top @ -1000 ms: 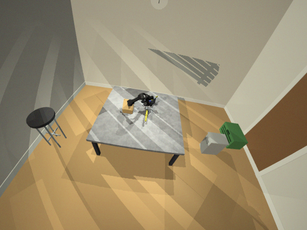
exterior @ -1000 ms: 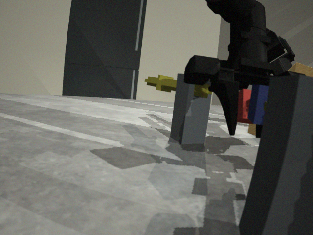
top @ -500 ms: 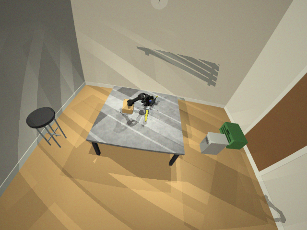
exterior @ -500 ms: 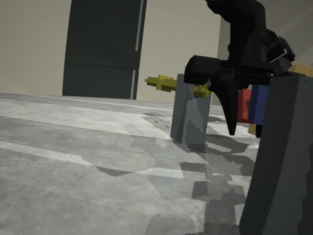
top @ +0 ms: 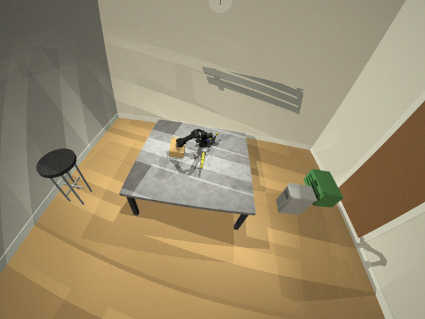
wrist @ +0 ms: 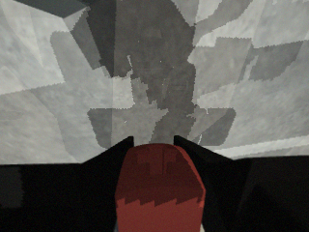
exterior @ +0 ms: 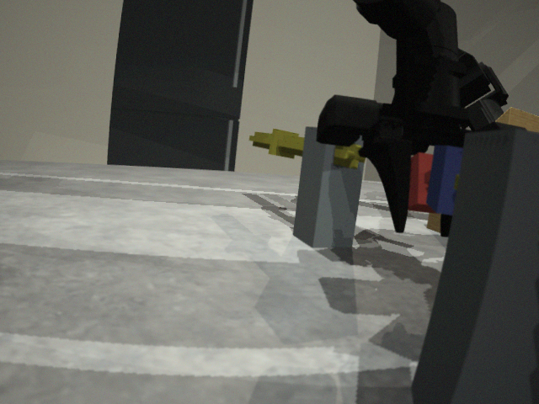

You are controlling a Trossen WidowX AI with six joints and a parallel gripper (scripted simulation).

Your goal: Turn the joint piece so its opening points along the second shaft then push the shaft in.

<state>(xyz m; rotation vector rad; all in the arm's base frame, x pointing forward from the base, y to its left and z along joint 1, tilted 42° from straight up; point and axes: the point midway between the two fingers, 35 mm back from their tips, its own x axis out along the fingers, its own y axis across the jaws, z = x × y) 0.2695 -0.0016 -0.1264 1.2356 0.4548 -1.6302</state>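
Right now the red square joint piece is 40 mm above my gripper tip.
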